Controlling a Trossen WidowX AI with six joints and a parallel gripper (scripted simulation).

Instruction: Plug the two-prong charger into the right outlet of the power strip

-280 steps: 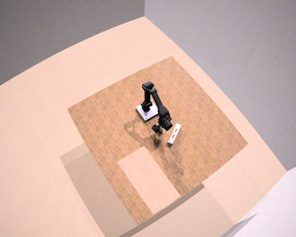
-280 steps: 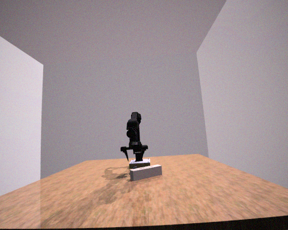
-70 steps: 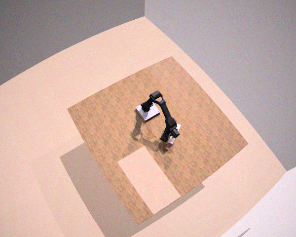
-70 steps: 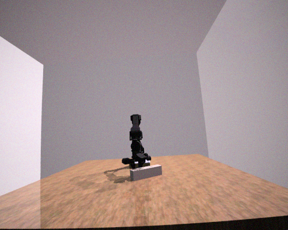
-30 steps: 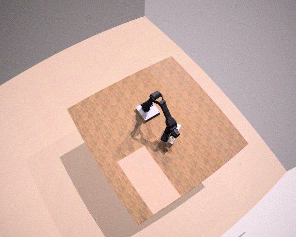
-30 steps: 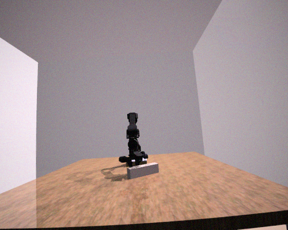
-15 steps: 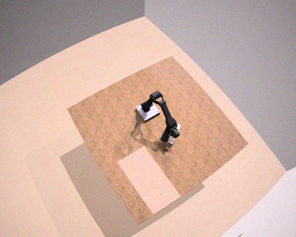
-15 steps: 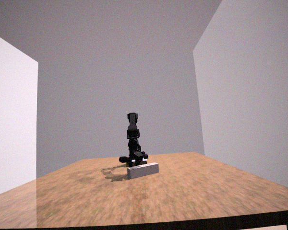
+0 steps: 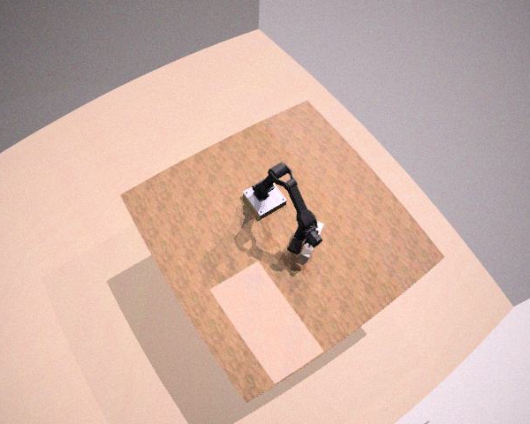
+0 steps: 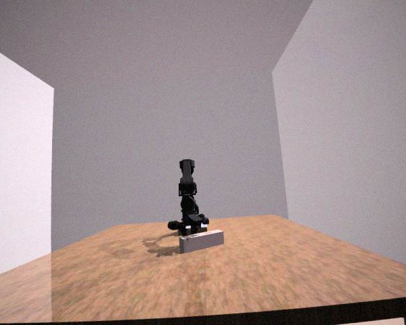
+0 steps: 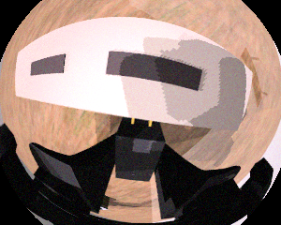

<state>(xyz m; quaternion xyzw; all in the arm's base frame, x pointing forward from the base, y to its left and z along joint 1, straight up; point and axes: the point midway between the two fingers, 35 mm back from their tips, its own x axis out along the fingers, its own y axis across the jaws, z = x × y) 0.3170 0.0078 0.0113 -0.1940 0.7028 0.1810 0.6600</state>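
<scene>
Right now my gripper tip is 10 mm short of the dark two-prong charger, 10 mm to the right of it and 10 mm below it.
</scene>
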